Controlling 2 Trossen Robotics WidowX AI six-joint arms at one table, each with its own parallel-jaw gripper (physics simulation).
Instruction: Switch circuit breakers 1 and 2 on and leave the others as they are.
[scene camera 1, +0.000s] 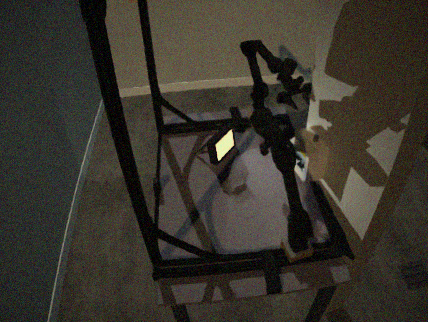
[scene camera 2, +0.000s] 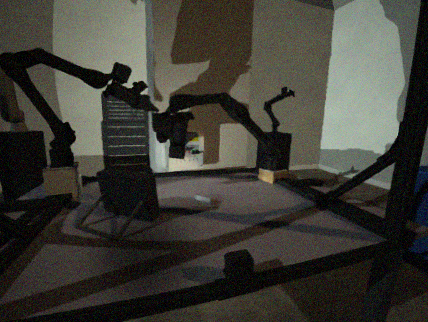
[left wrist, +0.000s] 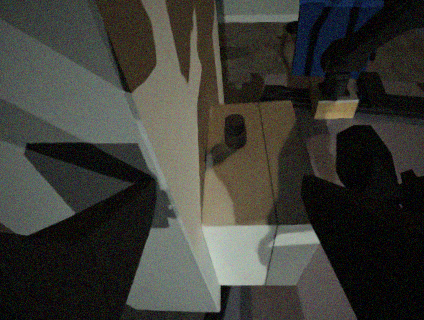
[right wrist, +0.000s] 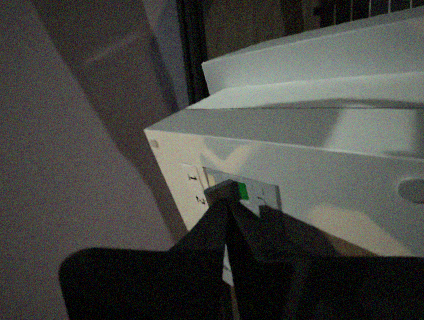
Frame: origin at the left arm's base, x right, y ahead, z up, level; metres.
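Seen in the pictures: left gripper, between the fingertips: (scene camera 1: 303, 107) (scene camera 2: 156, 110) (left wrist: 229, 186); right gripper, between the fingertips: (right wrist: 225, 205); left arm's base, origin of its link: (scene camera 1: 258, 106) (scene camera 2: 62, 165); right arm's base, origin of its link: (scene camera 1: 297, 244) (scene camera 2: 273, 168) (left wrist: 333, 89).
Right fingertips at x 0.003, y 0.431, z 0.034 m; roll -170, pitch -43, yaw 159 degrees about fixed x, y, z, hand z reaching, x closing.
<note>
Pixels of each thing's top centre, then the offset from my right fingertips to it. "pt": a spot on its surface instead.
- breaker 1, a spot on its surface: (right wrist: 222, 191) pt dx -0.012, dy +0.002, dz -0.013 m
- green patch, a spot on its surface: (right wrist: 243, 191) pt dx -0.021, dy +0.006, dz -0.005 m
- lit screen, a spot on its surface: (scene camera 2: 127, 192) pt dx +0.295, dy -0.224, dz -0.065 m
- small pale piece, centre of its top: (scene camera 2: 203, 196) dx +0.248, dy +0.029, dz -0.128 m
The breaker box (scene camera 1: 316, 150) (left wrist: 245, 185) (right wrist: 310, 172) has a pale front and a tan-lit top with a dark round knob. In the right wrist view, the labels 1 (right wrist: 192, 177) and 2 (right wrist: 200, 200) show at the panel's left. The dark lever of breaker 1 (right wrist: 222, 191) tilts toward the labels, with a green patch (right wrist: 243, 191) beside it. My right gripper (right wrist: 225, 205) (scene camera 2: 177, 152) is shut and empty, its tips at or beside this lever; contact is unclear. The fingers hide breaker 2 and the others. My left gripper (scene camera 1: 300, 95) (scene camera 2: 154, 106) (left wrist: 229, 186) is open and empty, above the box.
A lit screen (scene camera 1: 225, 145) (scene camera 2: 127, 192) stands on the table, with a small pale piece (scene camera 2: 202, 199) near it. Dark frame posts (scene camera 1: 117, 135) (scene camera 2: 406, 125) rise at the table's edges. A small black block (scene camera 2: 239, 263) sits at the front rail.
</note>
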